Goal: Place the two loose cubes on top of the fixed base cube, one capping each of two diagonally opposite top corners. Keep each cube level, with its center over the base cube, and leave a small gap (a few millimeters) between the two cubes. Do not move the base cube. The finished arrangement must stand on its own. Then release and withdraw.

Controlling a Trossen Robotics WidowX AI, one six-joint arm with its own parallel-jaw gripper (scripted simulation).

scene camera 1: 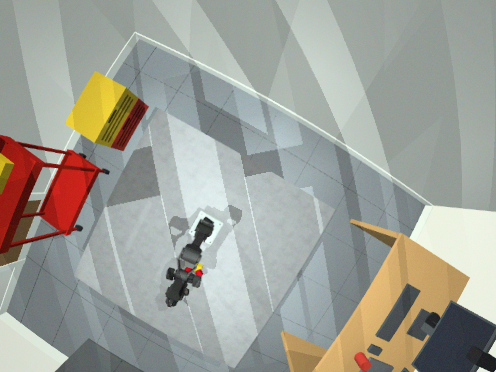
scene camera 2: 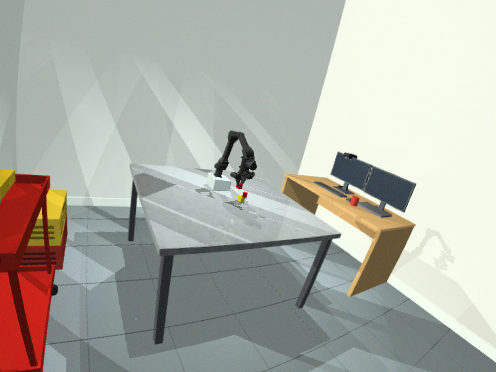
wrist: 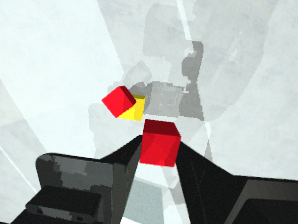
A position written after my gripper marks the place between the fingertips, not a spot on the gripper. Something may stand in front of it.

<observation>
My gripper (wrist: 158, 141) carries a red cube (wrist: 160, 141).
</observation>
